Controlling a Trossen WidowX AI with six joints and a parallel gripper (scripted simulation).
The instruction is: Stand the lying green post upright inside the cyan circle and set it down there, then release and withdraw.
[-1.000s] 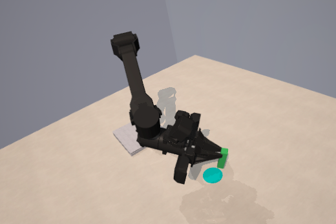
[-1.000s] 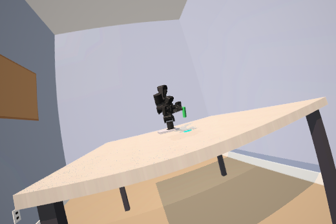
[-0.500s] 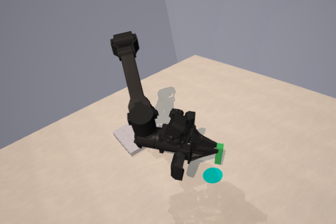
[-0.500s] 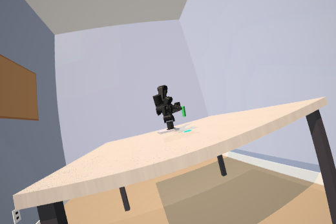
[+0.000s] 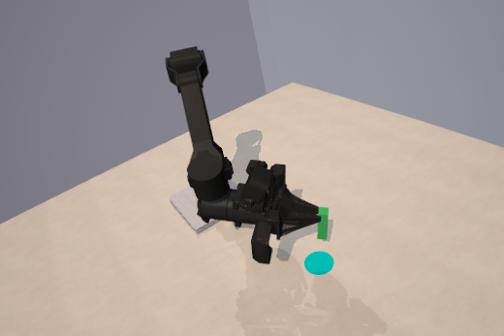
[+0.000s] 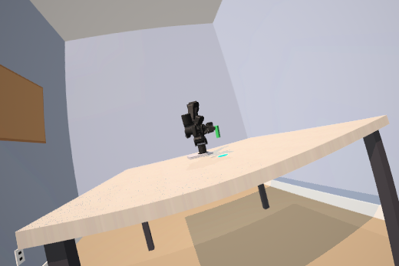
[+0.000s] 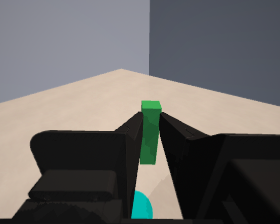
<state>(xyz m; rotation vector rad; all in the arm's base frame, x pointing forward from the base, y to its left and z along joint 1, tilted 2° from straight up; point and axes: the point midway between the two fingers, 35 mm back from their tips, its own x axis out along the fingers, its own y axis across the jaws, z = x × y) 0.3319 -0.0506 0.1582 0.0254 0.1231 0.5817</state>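
Now: the cyan circle 30 mm behind my gripper tip, 10 mm to the left of it and 160 mm below it. From my gripper tip the other things lie so: green post: 20 mm below.
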